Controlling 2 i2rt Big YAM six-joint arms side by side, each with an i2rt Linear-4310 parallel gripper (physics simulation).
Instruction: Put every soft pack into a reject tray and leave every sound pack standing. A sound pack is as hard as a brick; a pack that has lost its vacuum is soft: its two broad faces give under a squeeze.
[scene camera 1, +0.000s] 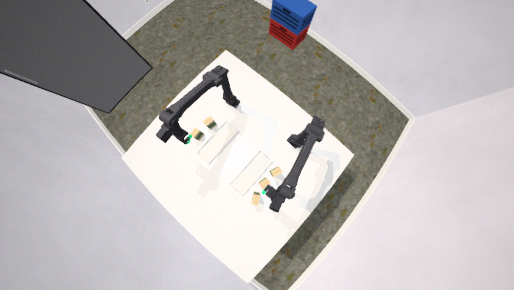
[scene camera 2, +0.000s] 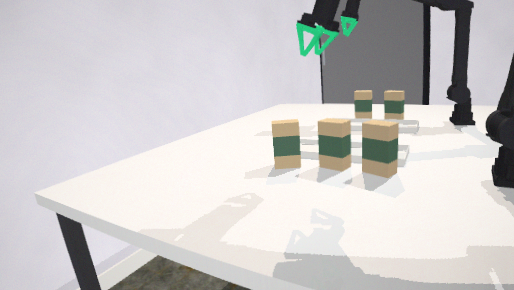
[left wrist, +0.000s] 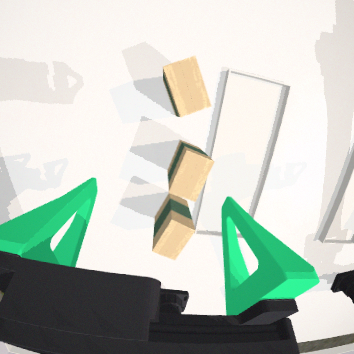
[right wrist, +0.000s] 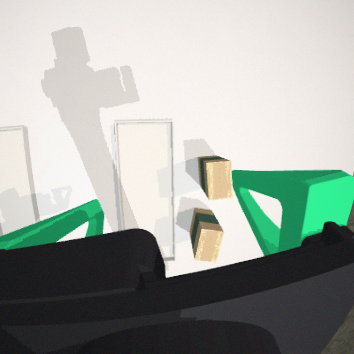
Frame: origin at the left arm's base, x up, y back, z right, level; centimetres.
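Seen in the pictures: left gripper, between the fingertips: (scene camera 1: 268, 197) (scene camera 2: 310, 55) (left wrist: 161, 192); right gripper, between the fingertips: (scene camera 1: 183, 139) (scene camera 2: 345, 35) (right wrist: 165, 192); left arm's base, origin of its link: (scene camera 1: 293, 141) (scene camera 2: 511, 179) (left wrist: 167, 298); right arm's base, origin of its link: (scene camera 1: 233, 102) (scene camera 2: 461, 122) (left wrist: 344, 278).
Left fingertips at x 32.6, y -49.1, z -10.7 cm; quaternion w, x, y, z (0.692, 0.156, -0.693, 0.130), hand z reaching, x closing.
Observation:
Offsets run from my left fingertips to a thing's middle. Level surfaces: height alone.
Three tan-and-green packs stand beside one white tray @(dx -31.5, dy +2.0, dz +19.0 cm) (scene camera 1: 246, 167) (left wrist: 279, 117): an outer pack @(dx -25.6, dy -10.2, dz +1.8 cm) (scene camera 1: 256, 198) (scene camera 2: 286, 145) (left wrist: 186, 86), a middle pack @(dx -25.6, dy +3.7, dz +5.6 cm) (scene camera 1: 264, 183) (scene camera 2: 334, 145) (left wrist: 190, 172) and an inner pack @(dx -25.6, dy +16.9, dz +5.2 cm) (scene camera 1: 276, 171) (scene camera 2: 380, 148) (left wrist: 173, 235). Two more, one pack @(dx -25.6, dy -7.5, dz +76.3 cm) (scene camera 1: 197, 133) (scene camera 2: 363, 105) (right wrist: 216, 177) and another pack @(dx -25.6, dy +7.5, dz +75.2 cm) (scene camera 1: 210, 122) (scene camera 2: 394, 105) (right wrist: 207, 240), stand beside the second tray @(dx -31.5, dy +0.0, dz +60.0 cm) (scene camera 1: 224, 148) (right wrist: 145, 120). My left gripper (scene camera 1: 265, 192) (scene camera 2: 312, 53) (left wrist: 161, 192) is open and empty, high above the three. My right gripper (scene camera 1: 188, 139) (scene camera 2: 347, 34) (right wrist: 165, 192) is open and empty, above the two. Softness cannot be seen.
The two trays lie between the two groups of packs on the white table @(dx -32.6 cm) (scene camera 1: 175, 170) (scene camera 2: 150, 190). Blue and red crates (scene camera 1: 287, 32) stand on the floor behind the table. A dark cabinet (scene camera 1: 70, 50) (scene camera 2: 380, 65) stands beyond the table.

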